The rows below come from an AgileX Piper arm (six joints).
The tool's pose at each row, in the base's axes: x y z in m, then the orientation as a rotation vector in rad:
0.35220, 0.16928, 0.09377, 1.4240, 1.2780, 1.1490
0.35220, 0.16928, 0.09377, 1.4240, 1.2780, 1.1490
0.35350, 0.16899, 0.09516, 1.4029, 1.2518, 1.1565
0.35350, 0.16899, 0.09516, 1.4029, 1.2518, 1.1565
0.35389, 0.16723, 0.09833, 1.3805, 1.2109, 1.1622
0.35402, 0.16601, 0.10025, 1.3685, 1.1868, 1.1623
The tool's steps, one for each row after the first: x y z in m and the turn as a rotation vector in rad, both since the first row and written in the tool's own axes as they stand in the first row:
0.00000, 0.00000, 0.00000, 0.0000, 0.0000, 0.0000
-0.00012, 0.00162, 0.00103, -0.0305, -0.0070, -0.0021
-0.00012, 0.00162, 0.00103, -0.0305, -0.0070, -0.0021
-0.00161, 0.00495, 0.00087, -0.0704, -0.0230, -0.0016
-0.00267, 0.00696, 0.00067, -0.0926, -0.0348, -0.0021

